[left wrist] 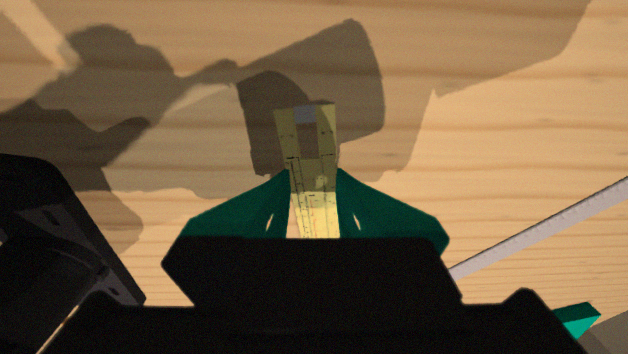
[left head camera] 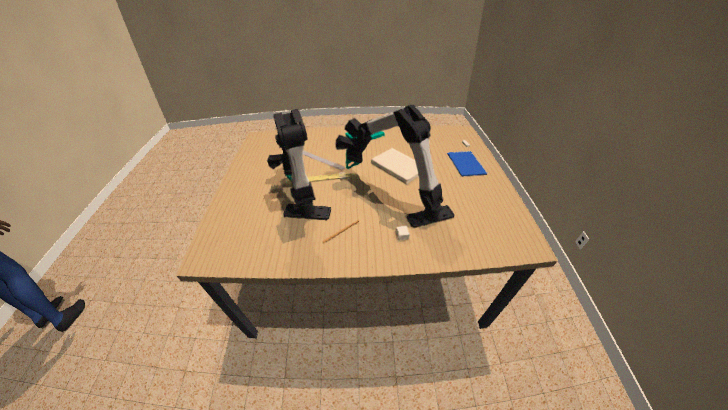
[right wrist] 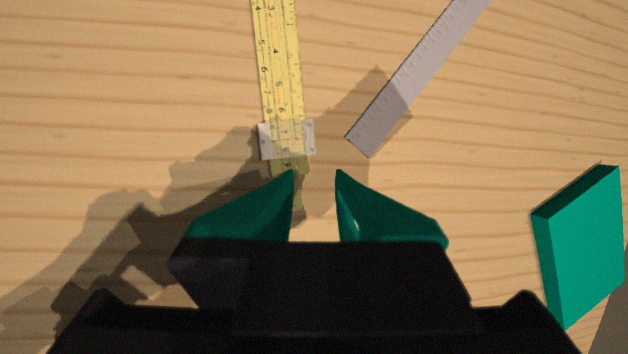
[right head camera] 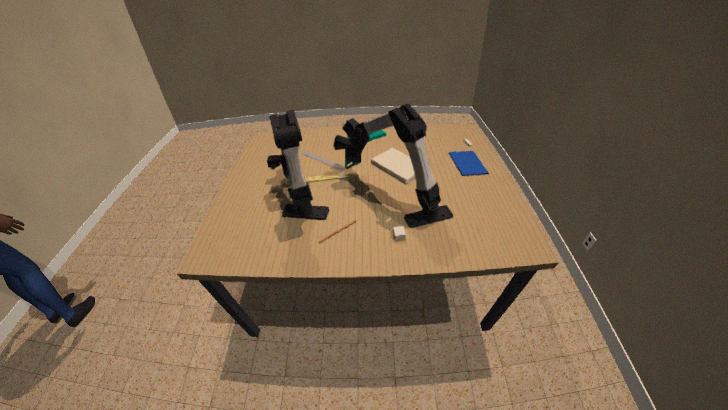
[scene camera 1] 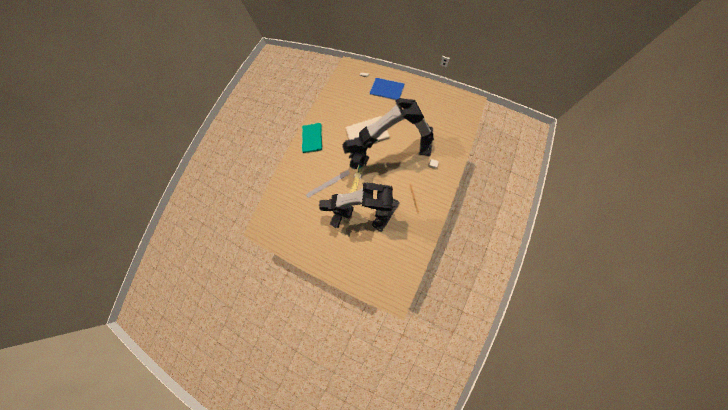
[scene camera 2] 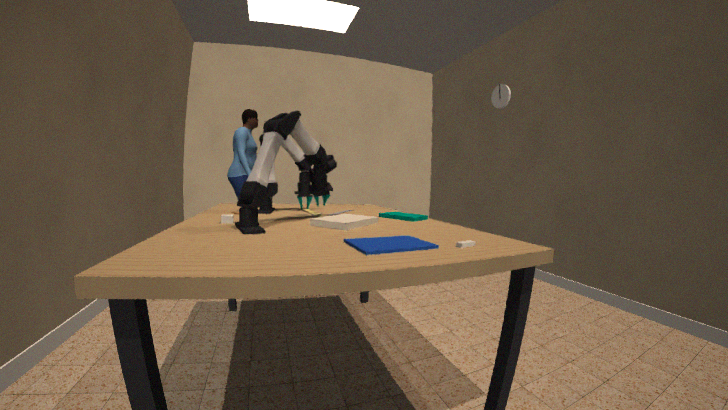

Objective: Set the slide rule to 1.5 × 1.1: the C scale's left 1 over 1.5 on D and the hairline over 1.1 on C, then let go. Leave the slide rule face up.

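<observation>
The yellow slide rule point(left head camera: 326, 177) point(right head camera: 325, 178) point(scene camera 1: 355, 183) point(left wrist: 317, 217) point(right wrist: 279, 65) lies face up on the table. My left gripper point(left wrist: 313, 176) is shut on its body near one end, where the groove shows empty beyond the slide. At the other end, in the right wrist view, the narrow slide point(right wrist: 298, 201) sticks out past the body. The cursor point(right wrist: 266, 142) sits near that end, around 7 to 8 on the slide's scale; the hairline is too faint to read exactly. My right gripper point(right wrist: 314, 177) point(left head camera: 351, 164) is open and empty, raised above the protruding slide.
A grey ruler point(left head camera: 324, 160) point(right wrist: 425, 65) lies beside the slide rule. A cream block point(left head camera: 394, 164), a green block point(scene camera 1: 311, 137), a blue pad point(left head camera: 466, 163), a white cube point(left head camera: 402, 233), a small white piece point(left head camera: 465, 143) and an orange stick point(left head camera: 341, 231) also lie on the table.
</observation>
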